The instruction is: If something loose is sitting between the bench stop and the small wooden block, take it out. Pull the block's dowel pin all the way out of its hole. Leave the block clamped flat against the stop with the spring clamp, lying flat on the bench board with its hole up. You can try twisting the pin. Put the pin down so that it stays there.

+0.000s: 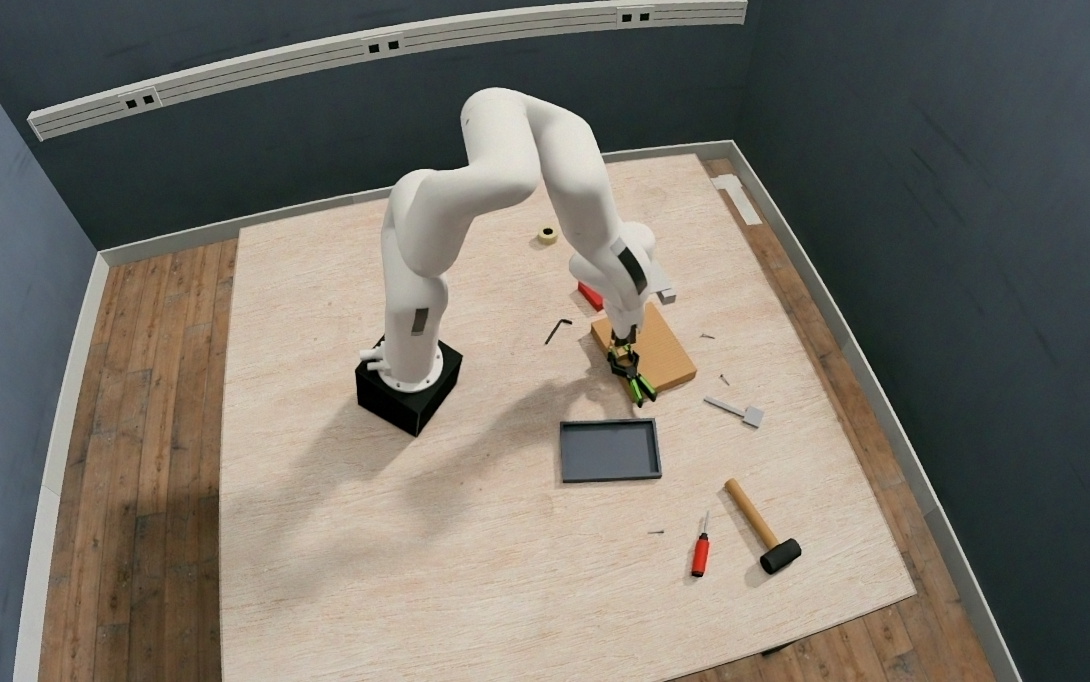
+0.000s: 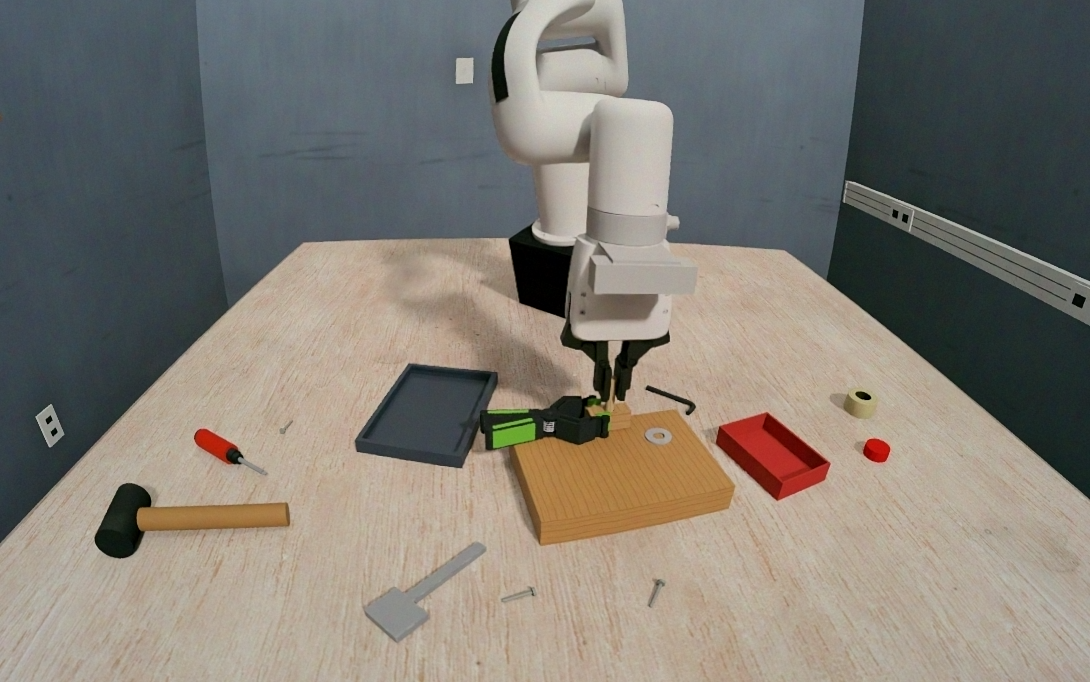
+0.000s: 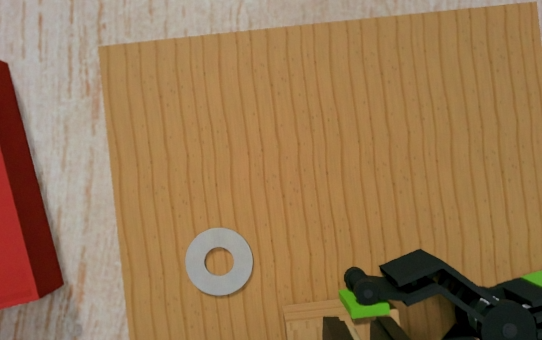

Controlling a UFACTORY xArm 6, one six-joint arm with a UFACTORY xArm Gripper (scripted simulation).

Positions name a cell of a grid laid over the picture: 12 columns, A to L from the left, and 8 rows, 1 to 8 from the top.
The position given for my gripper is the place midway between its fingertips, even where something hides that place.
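Observation:
My gripper (image 2: G5) is in sight. I see a grey tray (image 2: E5) (image 1: G6), though in image 3 the grey tray is out of frame. There is a red tray (image 2: I6), and there is a hammer (image 2: B7) (image 1: I7); in image 3 the hammer is out of frame. I can also see a screwdriver (image 2: C6) and a tape roll (image 2: J5). The bench stop (image 2: G6) (image 1: H5) (image 3: H4) is here as well.

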